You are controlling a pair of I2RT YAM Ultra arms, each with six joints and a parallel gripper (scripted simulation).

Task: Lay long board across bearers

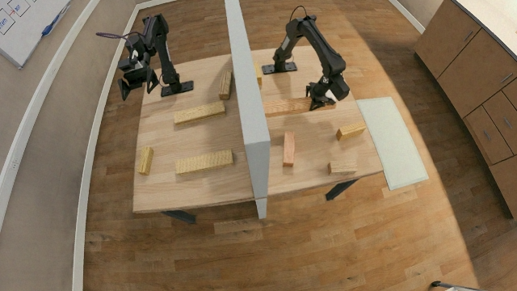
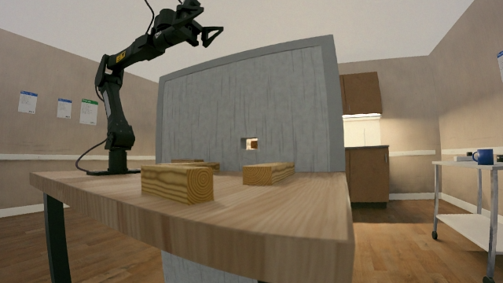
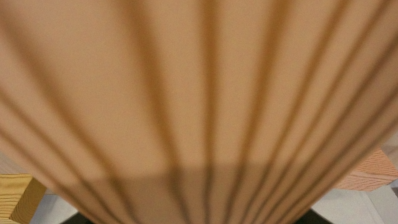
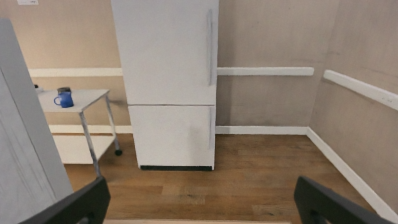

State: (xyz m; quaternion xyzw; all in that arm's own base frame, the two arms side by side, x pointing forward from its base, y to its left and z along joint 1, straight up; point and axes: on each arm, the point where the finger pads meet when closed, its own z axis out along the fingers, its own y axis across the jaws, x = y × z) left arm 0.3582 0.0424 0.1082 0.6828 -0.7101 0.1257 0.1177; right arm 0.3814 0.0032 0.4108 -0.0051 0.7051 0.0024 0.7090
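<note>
My left gripper is now 50 mm to the left of the long board. Also, from my left hand: small block (810 mm to the right, 90 mm below, 70 mm ahead).
</note>
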